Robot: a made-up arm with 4 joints.
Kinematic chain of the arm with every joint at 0, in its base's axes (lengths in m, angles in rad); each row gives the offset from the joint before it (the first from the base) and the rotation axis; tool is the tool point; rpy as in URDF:
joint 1: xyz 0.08 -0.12 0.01 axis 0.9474 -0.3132 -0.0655
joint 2: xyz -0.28 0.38 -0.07 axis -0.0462 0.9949 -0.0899
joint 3: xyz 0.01 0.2 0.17 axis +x
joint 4: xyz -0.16 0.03 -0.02 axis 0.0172 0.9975 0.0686
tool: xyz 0.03 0.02 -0.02 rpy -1.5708 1.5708 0
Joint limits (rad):
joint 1: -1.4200..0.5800
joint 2: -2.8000..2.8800
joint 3: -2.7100..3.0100
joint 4: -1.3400..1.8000
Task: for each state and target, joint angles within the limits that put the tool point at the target. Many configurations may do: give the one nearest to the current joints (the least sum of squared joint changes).
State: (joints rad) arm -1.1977 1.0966 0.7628 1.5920
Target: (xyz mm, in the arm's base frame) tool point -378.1 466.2 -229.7
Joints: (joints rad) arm -0.7770 0.2177 0.6876 1.7526
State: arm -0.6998 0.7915 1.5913 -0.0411
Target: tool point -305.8 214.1 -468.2
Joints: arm -1.4200 0.6479 1.0714 -0.2697
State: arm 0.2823 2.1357 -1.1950 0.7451
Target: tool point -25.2 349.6 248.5
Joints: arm 0.5572 1.9834 -1.7201 0.7778
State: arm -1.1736 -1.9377 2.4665 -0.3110
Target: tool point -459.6 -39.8 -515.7
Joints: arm -0.9901 -2.4255 1.8920 0.1361
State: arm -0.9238 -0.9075 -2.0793 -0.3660
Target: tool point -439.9 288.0 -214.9
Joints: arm -0.6681 -0.6932 -2.1591 -0.2921
